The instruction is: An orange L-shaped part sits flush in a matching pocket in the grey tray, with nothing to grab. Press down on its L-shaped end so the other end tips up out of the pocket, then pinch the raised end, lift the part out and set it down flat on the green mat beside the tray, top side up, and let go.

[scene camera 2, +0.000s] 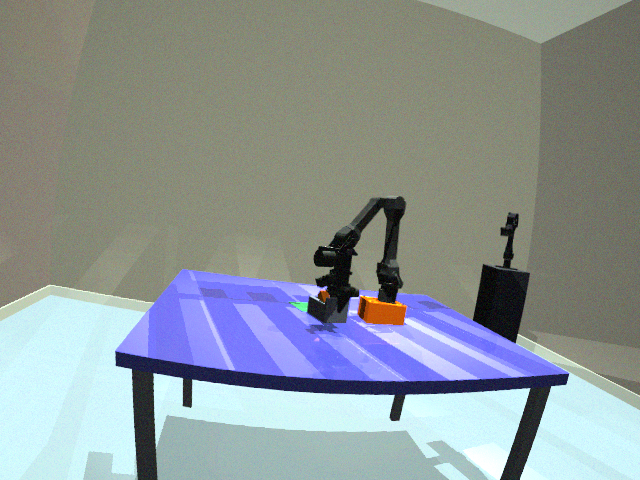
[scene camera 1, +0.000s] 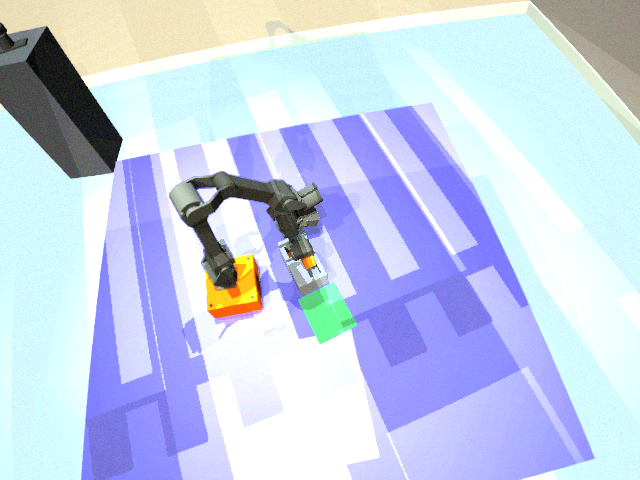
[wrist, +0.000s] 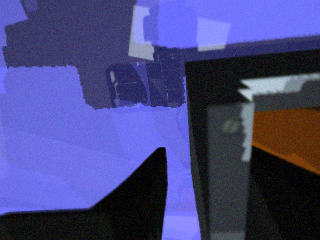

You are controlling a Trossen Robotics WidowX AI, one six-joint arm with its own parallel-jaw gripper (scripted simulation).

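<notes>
From scene camera 1 I can see my gripper (scene camera 1: 294,244), and it's there in the other views too: same gripper (scene camera 2: 336,311), (wrist: 199,151). There's a green mat (scene camera 1: 327,313) as well.
</notes>
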